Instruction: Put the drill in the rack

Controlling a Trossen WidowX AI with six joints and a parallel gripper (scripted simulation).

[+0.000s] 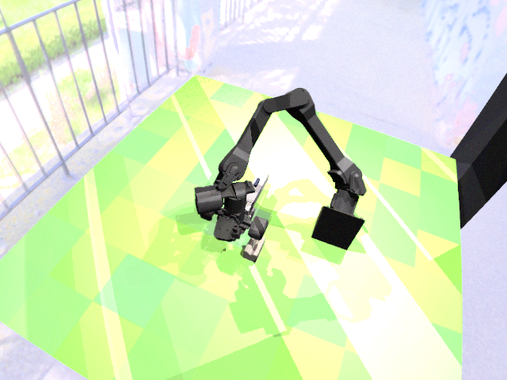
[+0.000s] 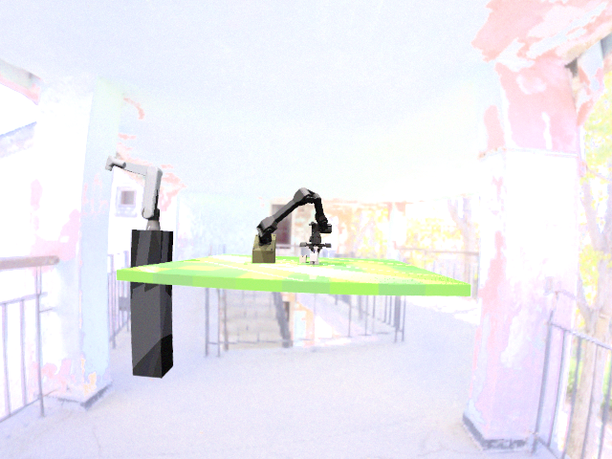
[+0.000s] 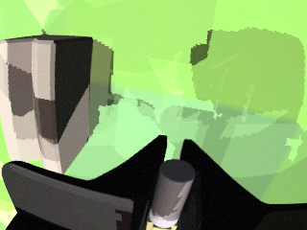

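Right now the yellowish drill is 50 mm to the right of my gripper tip, 30 mm above it and 10 mm behind it. The rest, counted from my gripper tip: dark rack 70 mm behind, 20 mm to the left.
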